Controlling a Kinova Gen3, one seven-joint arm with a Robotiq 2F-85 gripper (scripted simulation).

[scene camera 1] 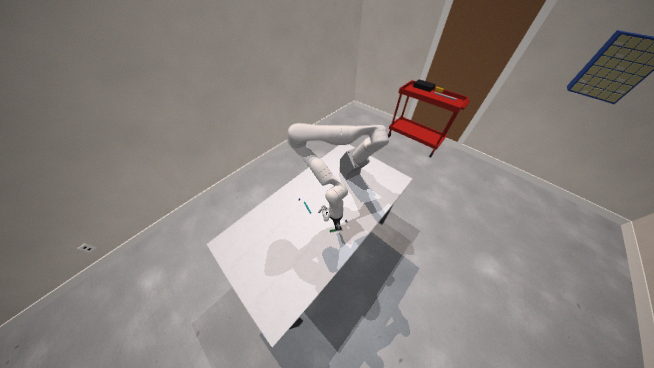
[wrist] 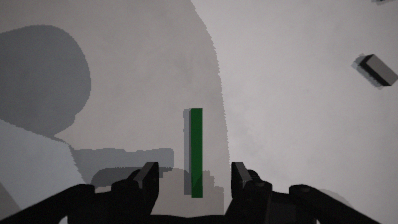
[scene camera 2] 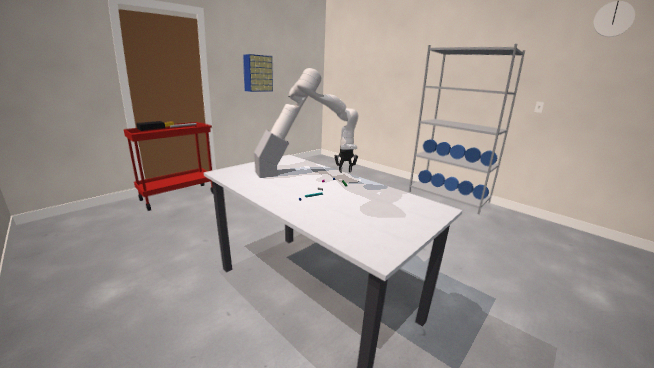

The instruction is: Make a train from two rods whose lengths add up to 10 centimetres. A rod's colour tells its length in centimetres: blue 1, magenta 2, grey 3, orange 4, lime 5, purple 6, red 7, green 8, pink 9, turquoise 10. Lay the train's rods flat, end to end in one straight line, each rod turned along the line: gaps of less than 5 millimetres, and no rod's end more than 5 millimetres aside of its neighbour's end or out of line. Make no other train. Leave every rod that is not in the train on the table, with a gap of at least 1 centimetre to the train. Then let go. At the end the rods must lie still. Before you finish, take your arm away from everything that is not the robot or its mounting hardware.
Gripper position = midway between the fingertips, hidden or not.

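Visible: a green rod (wrist: 196,113), together with the gripper (wrist: 194,176).
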